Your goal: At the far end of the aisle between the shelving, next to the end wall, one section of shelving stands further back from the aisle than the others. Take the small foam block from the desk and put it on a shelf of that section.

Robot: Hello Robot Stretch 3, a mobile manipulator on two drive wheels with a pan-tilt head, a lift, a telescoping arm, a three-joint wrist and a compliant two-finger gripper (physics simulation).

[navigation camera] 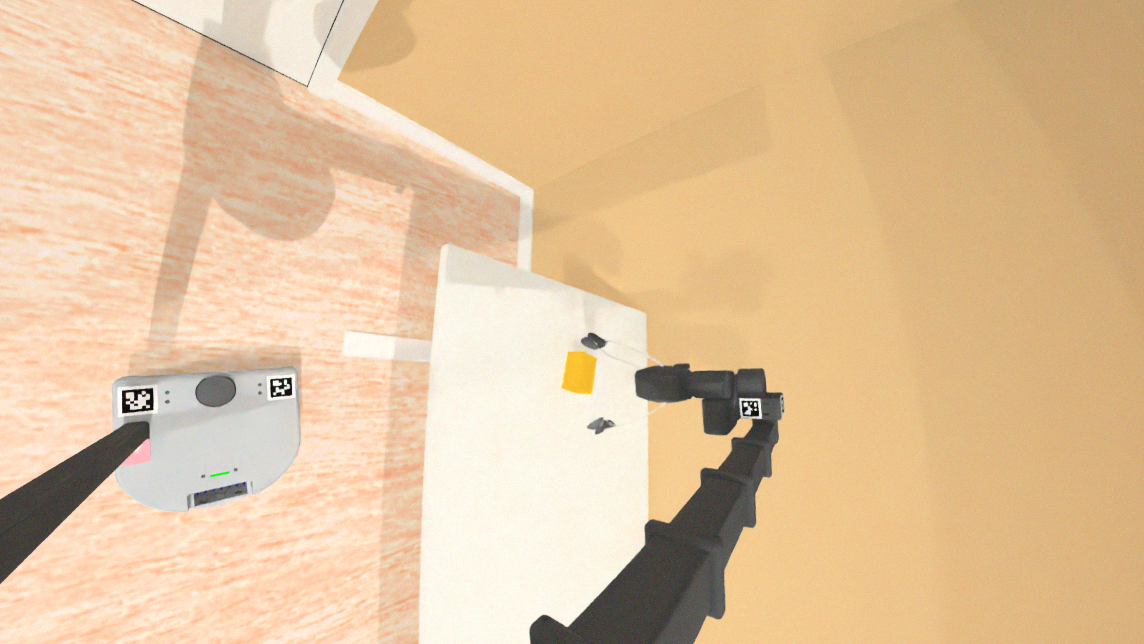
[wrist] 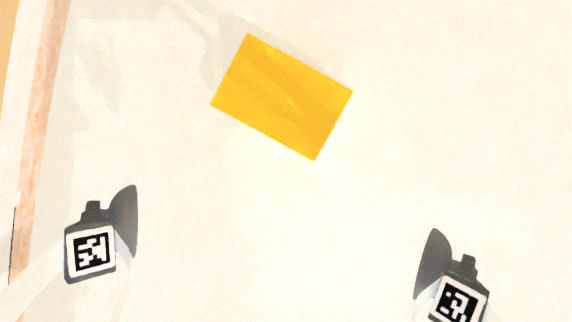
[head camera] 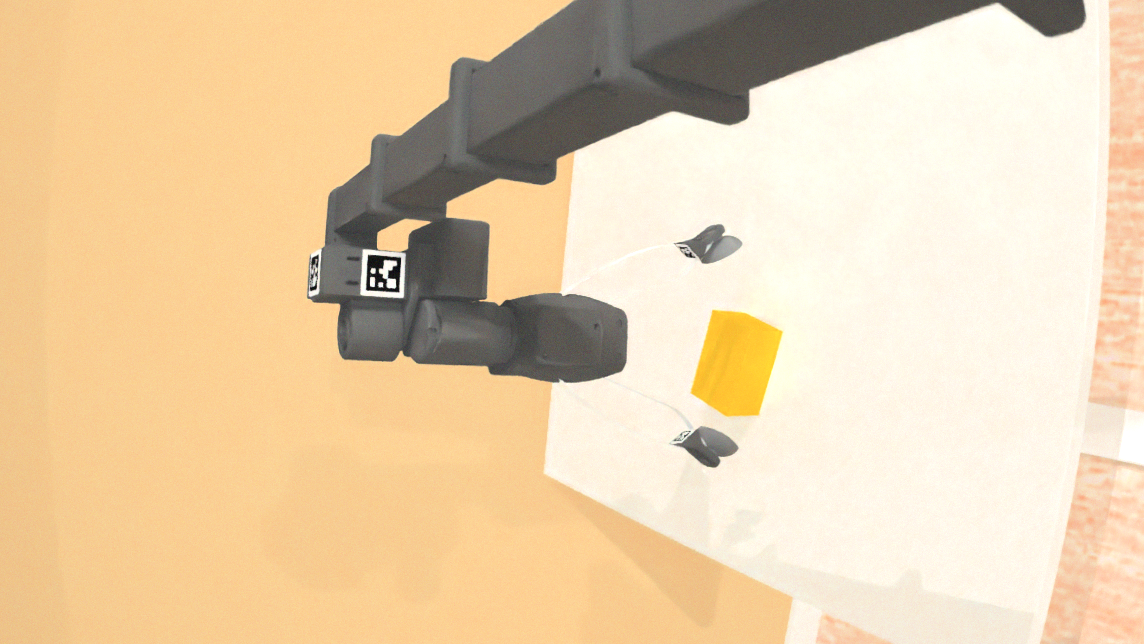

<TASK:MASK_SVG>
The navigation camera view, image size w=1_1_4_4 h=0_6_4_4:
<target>my gripper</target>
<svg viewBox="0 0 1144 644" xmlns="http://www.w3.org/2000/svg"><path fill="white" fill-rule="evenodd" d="M628 423L616 426L611 419L607 419L611 413L616 411L614 410L605 420L603 417L600 417L587 425L587 429L596 430L594 433L597 435L607 428L618 427ZM581 339L580 342L590 349L597 350L599 348L611 358L641 368L635 372L637 397L657 403L665 402L651 413L666 403L676 403L692 398L687 394L689 387L686 377L691 372L689 363L675 364L674 366L664 365L638 349L602 339L591 332L588 333L588 337ZM603 347L609 342L613 342L633 349L659 365L642 368L610 356Z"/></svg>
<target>yellow foam block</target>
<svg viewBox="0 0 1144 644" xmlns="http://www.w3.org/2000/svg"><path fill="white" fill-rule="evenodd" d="M568 352L562 388L577 394L592 394L597 358L583 351Z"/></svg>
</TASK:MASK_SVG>
